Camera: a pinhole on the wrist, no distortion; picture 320 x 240 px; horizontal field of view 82.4 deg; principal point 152.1 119.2 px. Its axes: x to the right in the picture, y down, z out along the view. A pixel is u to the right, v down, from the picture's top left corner.
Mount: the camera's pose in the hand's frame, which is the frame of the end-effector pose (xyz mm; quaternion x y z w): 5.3 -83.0 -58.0 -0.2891 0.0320 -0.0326 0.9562
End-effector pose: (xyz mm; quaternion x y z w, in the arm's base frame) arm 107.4 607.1 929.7 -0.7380 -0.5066 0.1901 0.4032
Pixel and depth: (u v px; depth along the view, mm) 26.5 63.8 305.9
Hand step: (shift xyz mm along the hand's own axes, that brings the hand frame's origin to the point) -183.6 25.5 256.5
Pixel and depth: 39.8 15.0 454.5
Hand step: -247.8 -25.3 475.2
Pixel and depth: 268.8 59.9 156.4
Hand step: 115.0 -47.1 95.9
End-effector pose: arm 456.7 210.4 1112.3 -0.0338 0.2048 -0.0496 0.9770
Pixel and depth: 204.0 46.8 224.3
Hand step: 82.8 -38.4 175.0
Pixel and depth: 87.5 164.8 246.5
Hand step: -59.0 110.9 116.3
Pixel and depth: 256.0 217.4 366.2
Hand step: 250.6 265.3 128.2
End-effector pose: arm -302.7 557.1 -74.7 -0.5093 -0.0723 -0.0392 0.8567
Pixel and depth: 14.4 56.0 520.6
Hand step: -351.5 85.9 491.0
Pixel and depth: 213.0 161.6 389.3
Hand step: 169.6 196.0 209.8
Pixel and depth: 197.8 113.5 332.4
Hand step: 114.2 84.8 220.4
